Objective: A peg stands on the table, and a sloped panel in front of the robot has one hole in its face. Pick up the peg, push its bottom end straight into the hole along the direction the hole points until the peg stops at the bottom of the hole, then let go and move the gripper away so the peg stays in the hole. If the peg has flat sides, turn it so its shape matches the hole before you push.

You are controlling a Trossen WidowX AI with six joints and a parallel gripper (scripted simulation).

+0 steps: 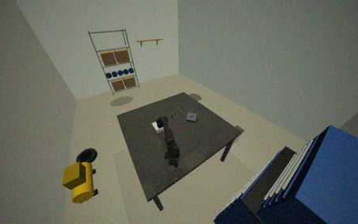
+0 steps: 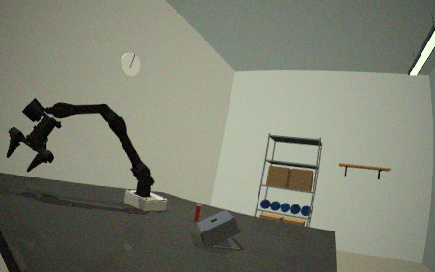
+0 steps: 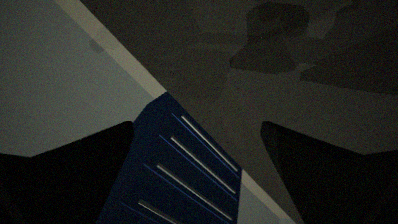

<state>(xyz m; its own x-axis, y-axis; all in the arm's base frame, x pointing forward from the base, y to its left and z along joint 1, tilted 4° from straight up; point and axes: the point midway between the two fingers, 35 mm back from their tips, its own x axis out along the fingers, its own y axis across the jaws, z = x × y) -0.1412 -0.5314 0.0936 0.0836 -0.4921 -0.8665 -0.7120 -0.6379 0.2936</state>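
The red square peg lies 64 cm to the left of my gripper tip, 39 cm ahead of it and 4 cm below it. Also, from my gripper tip: panel 58 cm ahead, 43 cm to the left, 5 cm below.
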